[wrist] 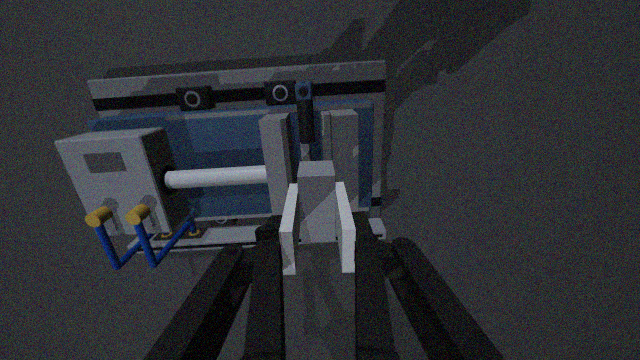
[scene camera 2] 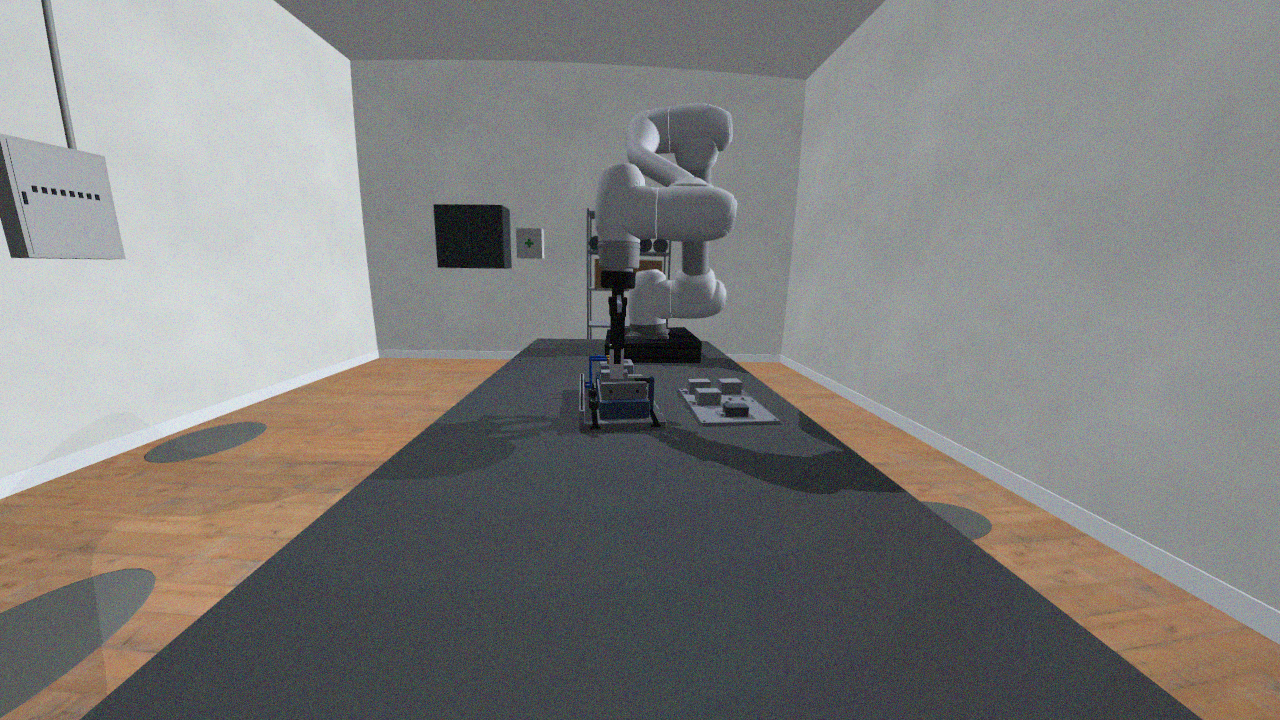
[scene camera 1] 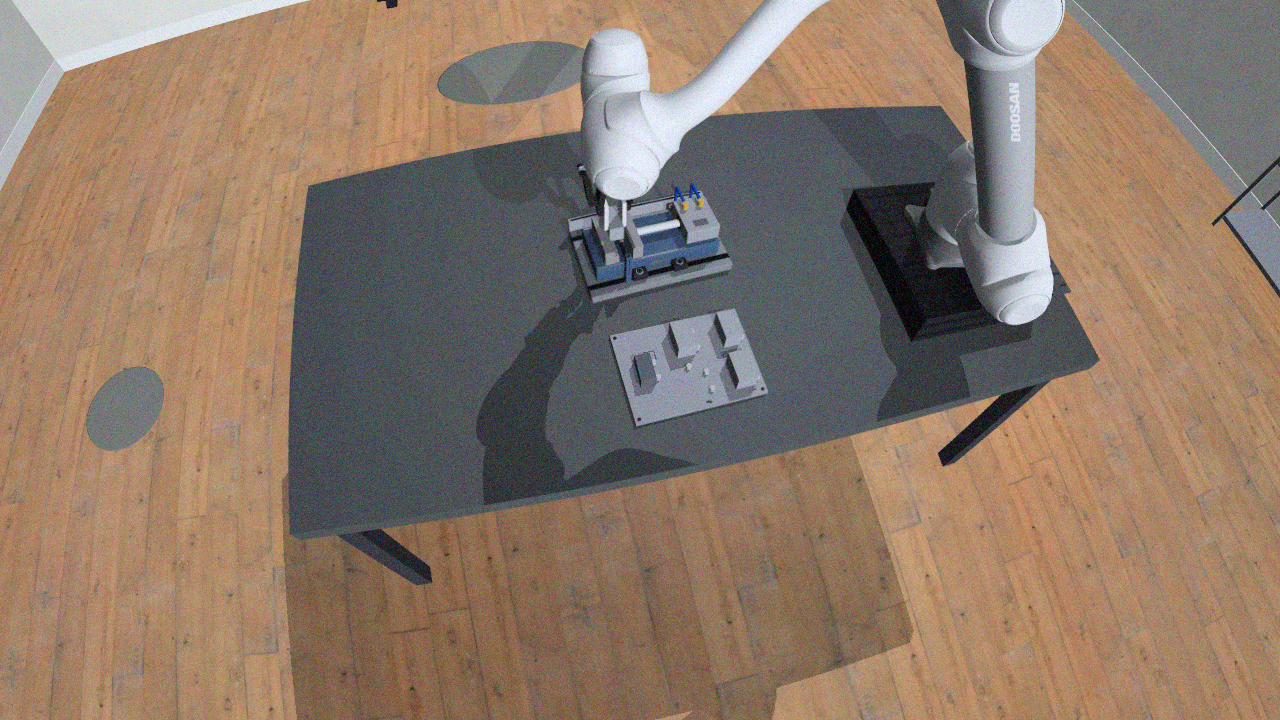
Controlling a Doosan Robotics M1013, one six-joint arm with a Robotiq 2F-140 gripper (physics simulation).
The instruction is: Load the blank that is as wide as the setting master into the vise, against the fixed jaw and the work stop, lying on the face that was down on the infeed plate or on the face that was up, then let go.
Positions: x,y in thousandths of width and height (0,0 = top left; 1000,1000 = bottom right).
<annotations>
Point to an actuator block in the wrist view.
226,421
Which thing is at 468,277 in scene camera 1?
My gripper.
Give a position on a piston rod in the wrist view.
379,488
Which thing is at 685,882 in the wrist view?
My gripper.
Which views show my gripper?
The wrist view, scene camera 2 and scene camera 1: all of them.
</annotations>
